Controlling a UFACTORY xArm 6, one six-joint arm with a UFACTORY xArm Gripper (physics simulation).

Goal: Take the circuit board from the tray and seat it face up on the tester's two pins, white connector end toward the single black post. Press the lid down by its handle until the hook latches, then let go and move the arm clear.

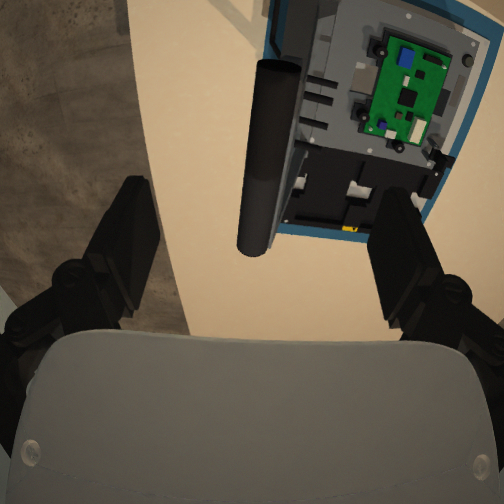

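Note:
The green circuit board [407,90] lies face up on the tester's grey bed [380,85], its white connector [418,131] at the end nearest me. Black posts stand around it, two at its left edge and one [397,146] by the connector end. The lid stands raised, seen edge-on, with its black cylindrical handle [267,155] pointing toward me. My gripper [270,220] is open and empty above the scene; the handle's near end shows between the two black fingers. I see no tray.
The tester sits on a blue base [470,115] on a tan table top [210,165]. The table's edge runs down the left, with brown floor [65,125] beyond. A black latch block [439,165] sits at the tester's right corner.

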